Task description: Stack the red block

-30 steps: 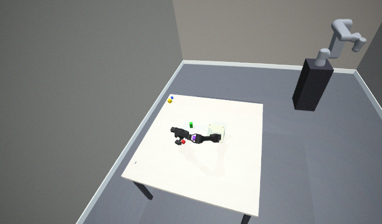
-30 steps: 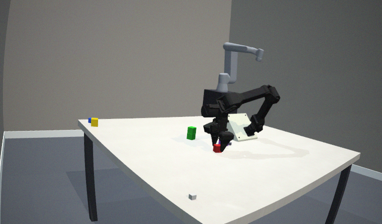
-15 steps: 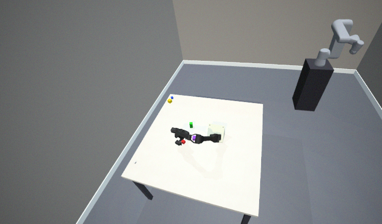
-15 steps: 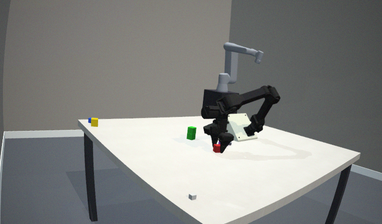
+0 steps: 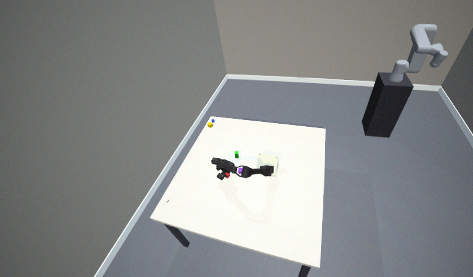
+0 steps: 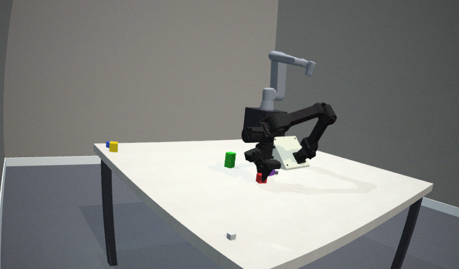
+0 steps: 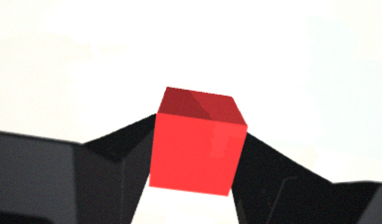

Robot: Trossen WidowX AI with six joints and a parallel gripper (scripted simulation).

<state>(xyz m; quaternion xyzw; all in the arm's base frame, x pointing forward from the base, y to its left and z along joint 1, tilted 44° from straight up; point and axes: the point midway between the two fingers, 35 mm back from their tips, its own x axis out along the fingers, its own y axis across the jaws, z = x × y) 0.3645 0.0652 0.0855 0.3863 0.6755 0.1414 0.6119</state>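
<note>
Now: the purple block 110 mm behind my gripper tip, 70 mm to the right of it and 10 mm above it. Also, from my gripper tip: red block (10 mm above); then blue block (390 mm ahead, 700 mm to the right, 10 mm above); then yellow block (390 mm ahead, 620 mm to the right, 10 mm above).
</note>
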